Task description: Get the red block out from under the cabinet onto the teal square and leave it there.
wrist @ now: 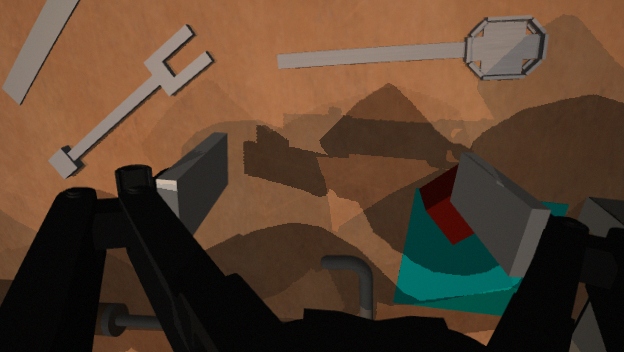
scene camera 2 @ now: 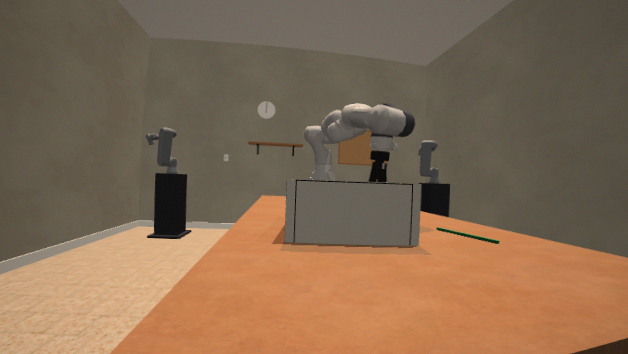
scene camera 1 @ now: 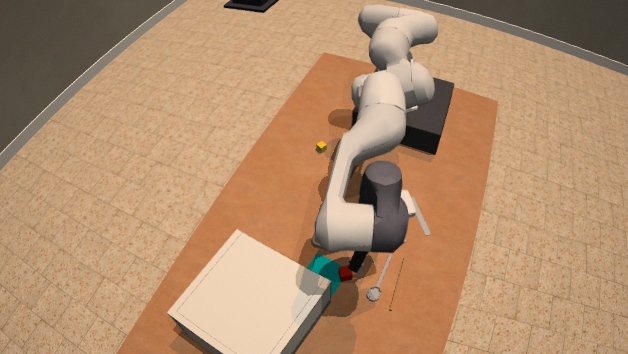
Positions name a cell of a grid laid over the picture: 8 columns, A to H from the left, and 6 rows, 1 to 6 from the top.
Scene:
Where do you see a forked tool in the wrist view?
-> A3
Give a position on a ladle-like tool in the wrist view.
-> G1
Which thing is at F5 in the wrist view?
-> A teal square.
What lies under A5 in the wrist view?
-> My gripper.

